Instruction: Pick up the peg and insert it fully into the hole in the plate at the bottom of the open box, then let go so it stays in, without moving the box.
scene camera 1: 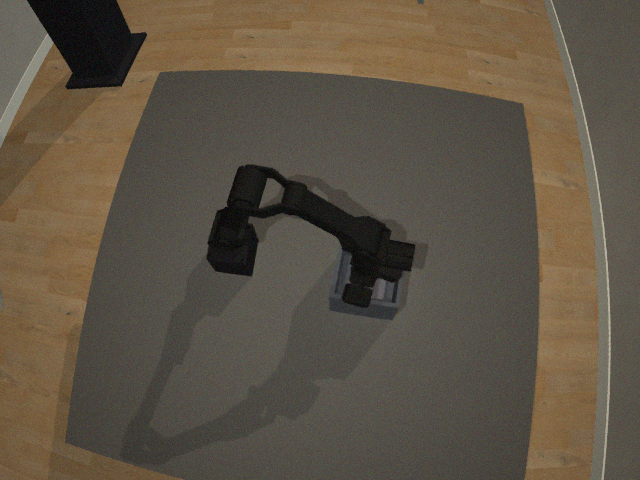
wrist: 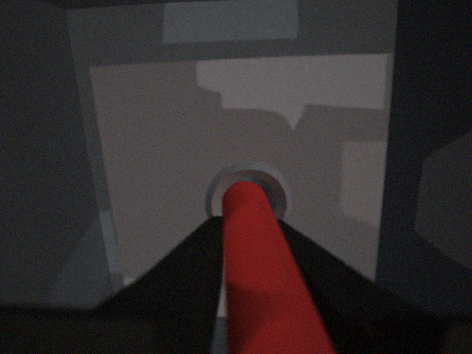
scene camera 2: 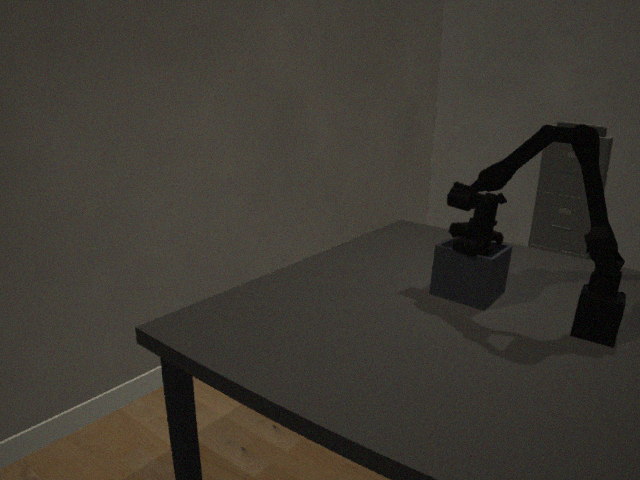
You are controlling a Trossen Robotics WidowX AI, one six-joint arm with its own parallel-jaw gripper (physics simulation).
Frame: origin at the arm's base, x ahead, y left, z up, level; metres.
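Seen in the pictures: gripper, between the fingertips: [scene camera 1: 365,277] [wrist: 244,231]; arm's base, origin of its link: [scene camera 1: 229,240] [scene camera 2: 602,294].
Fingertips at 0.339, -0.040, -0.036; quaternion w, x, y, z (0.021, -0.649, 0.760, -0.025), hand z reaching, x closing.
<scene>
Offsets run from my fingertips to a thing's top centre, as dx, dy, dz. "*": to the spot under its first point. Level surfaces: height alone.
The red peg {* +0.017, -0.002, +0.046} [wrist: 260,260] is held between the two black fingers of my gripper [wrist: 244,231], which is shut on it. In the wrist view the peg's far end overlaps the round hole {* +0.008, -0.012, -0.008} [wrist: 276,194], left of the hole's middle; its height above the hole is hard to tell. The hole has a pale ring around it and lies in the pinkish-grey plate {+0.006, -0.002, -0.006} [wrist: 150,135] at the bottom of the open blue-grey box {+0.006, -0.002, +0.071} [scene camera 1: 361,308] [scene camera 2: 465,276] [wrist: 125,32]. In both scene views my gripper reaches down into the box, and its fingertips and the peg are hidden.
The box walls stand close around my gripper on the sides. The arm's base [scene camera 1: 231,255] [scene camera 2: 598,317] stands on the dark grey table {dz -0.067} [scene camera 1: 439,361] [scene camera 2: 336,335], apart from the box. A grey cabinet [scene camera 2: 555,206] stands behind the table.
</scene>
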